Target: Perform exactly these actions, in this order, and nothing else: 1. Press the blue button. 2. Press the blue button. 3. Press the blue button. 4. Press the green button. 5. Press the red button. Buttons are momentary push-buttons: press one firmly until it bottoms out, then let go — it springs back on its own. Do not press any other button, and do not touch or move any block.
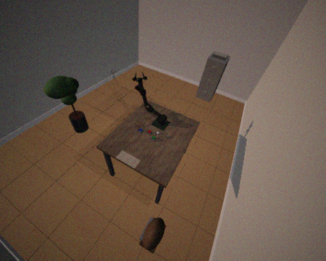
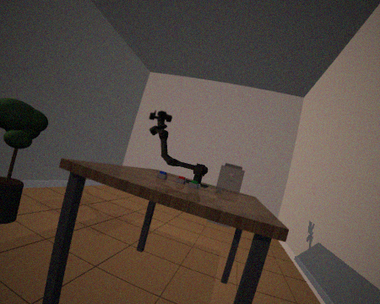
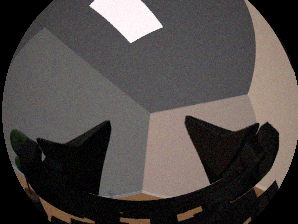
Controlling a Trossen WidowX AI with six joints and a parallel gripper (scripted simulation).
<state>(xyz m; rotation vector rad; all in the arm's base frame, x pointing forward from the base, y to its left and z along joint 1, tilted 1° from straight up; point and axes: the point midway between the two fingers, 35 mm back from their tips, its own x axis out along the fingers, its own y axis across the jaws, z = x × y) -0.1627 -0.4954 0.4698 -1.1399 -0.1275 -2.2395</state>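
My gripper tip is now 460 mm short of the blue button, 350 mm to the right of it and 480 mm above it. From my gripper tip the other things lie so: small pale block (370 mm ahead, 550 mm to the left, 500 mm below); then green button (480 mm ahead, 550 mm to the left, 480 mm below); then red button (420 mm ahead, 460 mm to the left, 480 mm below).
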